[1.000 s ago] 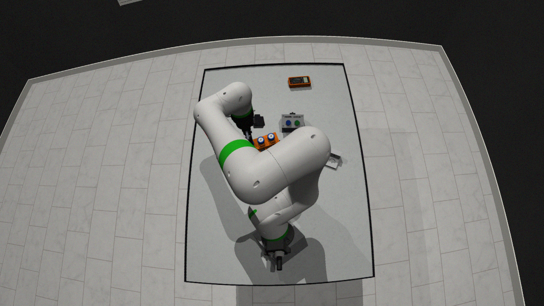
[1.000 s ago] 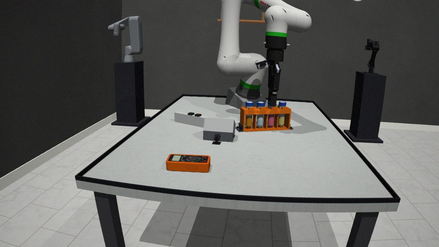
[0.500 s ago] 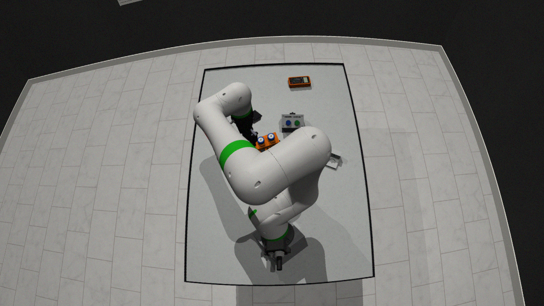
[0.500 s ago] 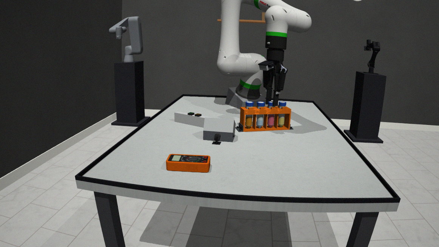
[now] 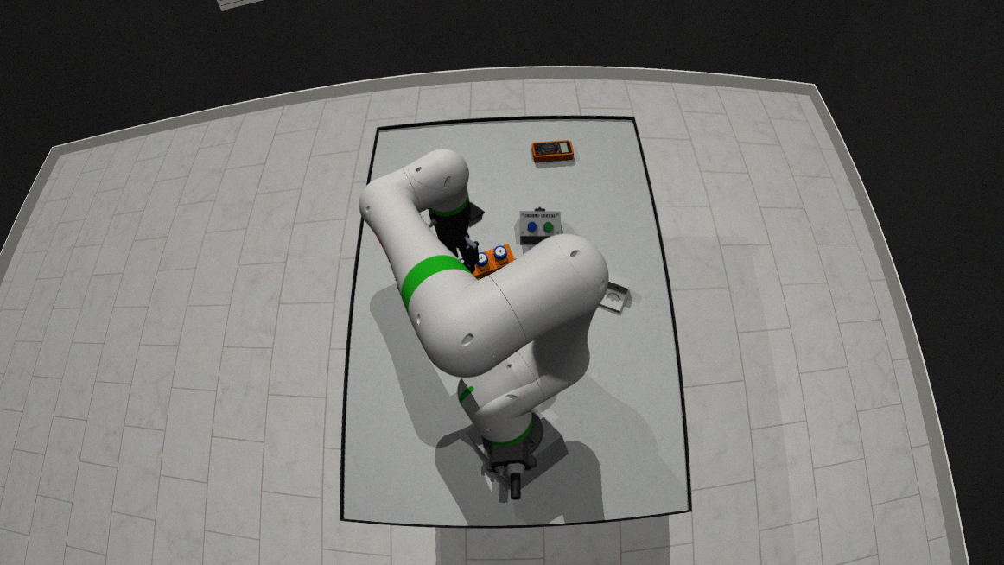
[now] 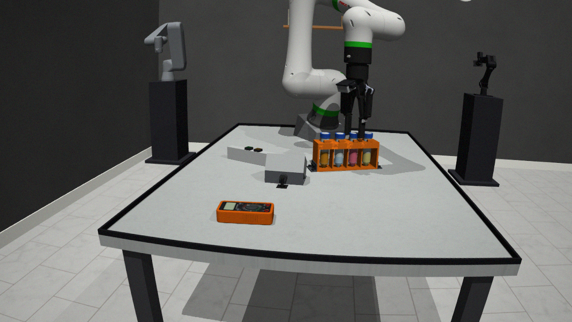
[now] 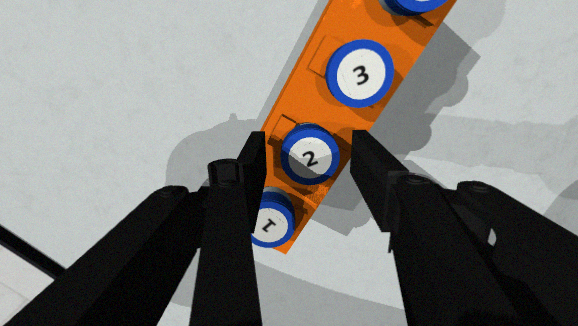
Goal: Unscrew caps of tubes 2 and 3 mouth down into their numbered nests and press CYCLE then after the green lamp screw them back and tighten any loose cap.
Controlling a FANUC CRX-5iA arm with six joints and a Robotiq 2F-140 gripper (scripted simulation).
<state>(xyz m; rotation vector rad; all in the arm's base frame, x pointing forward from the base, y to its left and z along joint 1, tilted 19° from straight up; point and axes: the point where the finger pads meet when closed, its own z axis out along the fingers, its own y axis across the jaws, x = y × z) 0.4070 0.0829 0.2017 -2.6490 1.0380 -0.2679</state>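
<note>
Now: the cap 2 30 mm below my hand. From my hand the other things lie so: cap 3 (50 mm to the right, 30 mm below, 20 mm ahead); cap 1 (50 mm to the left, 30 mm below, 20 mm behind); cap 4 (100 mm to the right, 30 mm below, 30 mm ahead).
</note>
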